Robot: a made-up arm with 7 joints. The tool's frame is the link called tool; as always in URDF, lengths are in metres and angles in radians.
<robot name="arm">
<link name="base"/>
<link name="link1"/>
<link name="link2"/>
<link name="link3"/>
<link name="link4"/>
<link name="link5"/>
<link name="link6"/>
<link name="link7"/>
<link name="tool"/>
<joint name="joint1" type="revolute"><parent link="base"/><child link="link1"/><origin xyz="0 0 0.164" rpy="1.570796 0 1.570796"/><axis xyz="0 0 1"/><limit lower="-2.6" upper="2.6"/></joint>
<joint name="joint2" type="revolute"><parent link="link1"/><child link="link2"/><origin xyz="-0.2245 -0.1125 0.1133" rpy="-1.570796 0 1.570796"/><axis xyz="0 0 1"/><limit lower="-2.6" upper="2.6"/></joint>
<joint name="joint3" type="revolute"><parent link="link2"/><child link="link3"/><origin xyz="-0.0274 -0.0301 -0.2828" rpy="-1.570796 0 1.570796"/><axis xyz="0 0 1"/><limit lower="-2.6" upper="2.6"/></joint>
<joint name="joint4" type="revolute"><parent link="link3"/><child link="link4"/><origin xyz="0.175 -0.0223 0.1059" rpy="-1.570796 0 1.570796"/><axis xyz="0 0 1"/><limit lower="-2.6" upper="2.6"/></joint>
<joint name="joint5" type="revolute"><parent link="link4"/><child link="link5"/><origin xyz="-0.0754 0.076 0.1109" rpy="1.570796 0 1.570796"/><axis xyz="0 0 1"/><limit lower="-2.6" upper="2.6"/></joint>
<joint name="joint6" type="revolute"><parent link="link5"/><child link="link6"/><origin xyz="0.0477 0.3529 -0.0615" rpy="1.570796 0 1.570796"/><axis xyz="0 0 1"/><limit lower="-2.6" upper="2.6"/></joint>
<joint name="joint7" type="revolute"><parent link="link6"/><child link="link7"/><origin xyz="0.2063 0.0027 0.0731" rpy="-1.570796 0 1.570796"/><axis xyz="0 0 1"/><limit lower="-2.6" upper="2.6"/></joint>
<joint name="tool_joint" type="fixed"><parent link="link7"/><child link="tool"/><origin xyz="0.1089 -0.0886 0.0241" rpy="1.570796 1.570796 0"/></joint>
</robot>
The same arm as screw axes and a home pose.
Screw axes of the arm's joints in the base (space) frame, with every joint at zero. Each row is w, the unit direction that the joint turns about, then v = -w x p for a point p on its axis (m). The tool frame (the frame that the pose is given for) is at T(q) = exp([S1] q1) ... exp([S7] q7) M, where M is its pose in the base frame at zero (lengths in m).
S1 = (1, 0, 0, 0, 0.164, 0)
S2 = (0, -1, 0, 0.0515, 0, -0.1133)
S3 = (0, 0, -1, -0.0583, 0.1434, 0)
S4 = (1, 0, 0, 0, -0.0818, -0.036)
S5 = (0, 1, 0, 0.0058, 0, 0.0793)
S6 = (0, 0, 1, -0.1009, -0.4322, 0)
S7 = (-1, 0, 0, 0, -0.115, -0.0982)
M: xyz 0.6144 0.0107 0.2036 (m) quaternion w x y z 1 -0.000001 0 0
Joint limits (deg, base to tool): -148.97..148.97 -148.97..148.97 -148.97..148.97 -148.97..148.97 -148.97..148.97 -148.97..148.97 -148.97..148.97

